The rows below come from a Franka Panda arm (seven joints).
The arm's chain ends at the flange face. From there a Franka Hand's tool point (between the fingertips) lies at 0.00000 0.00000 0.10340 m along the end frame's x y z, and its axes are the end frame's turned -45 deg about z.
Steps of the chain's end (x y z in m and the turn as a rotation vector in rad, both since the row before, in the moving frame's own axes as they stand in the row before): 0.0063 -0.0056 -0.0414 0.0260 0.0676 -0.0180; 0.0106 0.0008 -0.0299 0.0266 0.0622 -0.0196; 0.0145 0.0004 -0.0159 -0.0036 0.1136 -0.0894; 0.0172 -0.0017 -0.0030 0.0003 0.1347 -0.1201; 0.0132 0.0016 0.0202 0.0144 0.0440 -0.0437
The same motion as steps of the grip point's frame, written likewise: 0.0153 0.0035 -0.0417 -0.0294 0.0662 -0.0180; 0.0134 0.0106 -0.0301 -0.0252 0.0628 -0.0196; 0.0184 0.0187 -0.0166 -0.0829 0.0778 -0.0894; 0.0238 0.0201 -0.0039 -0.0950 0.0955 -0.1201; 0.0125 0.0125 0.0201 -0.0209 0.0413 -0.0437
